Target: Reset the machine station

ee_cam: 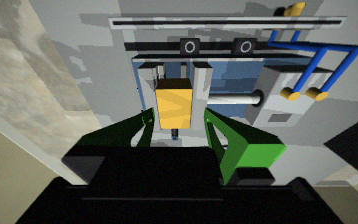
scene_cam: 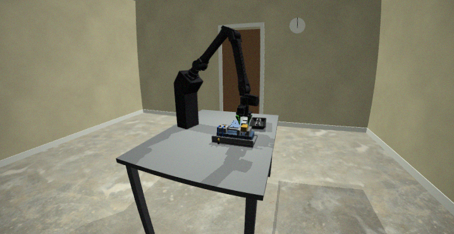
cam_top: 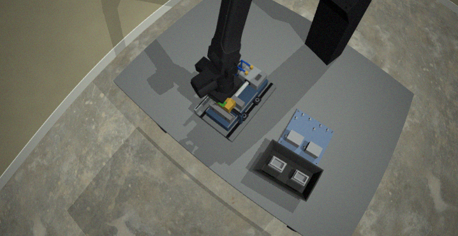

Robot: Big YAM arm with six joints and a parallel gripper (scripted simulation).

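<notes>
The yellow brass blank lies 1 cm ahead of my hand and 3 cm below it. From my hand the other things lie so: moving jaw 3 cm behind, 1 cm to the left, 5 cm below; fixed jaw 4 cm ahead, 5 cm below; white rod 8 cm behind, 1 cm to the left, 5 cm below.
</notes>
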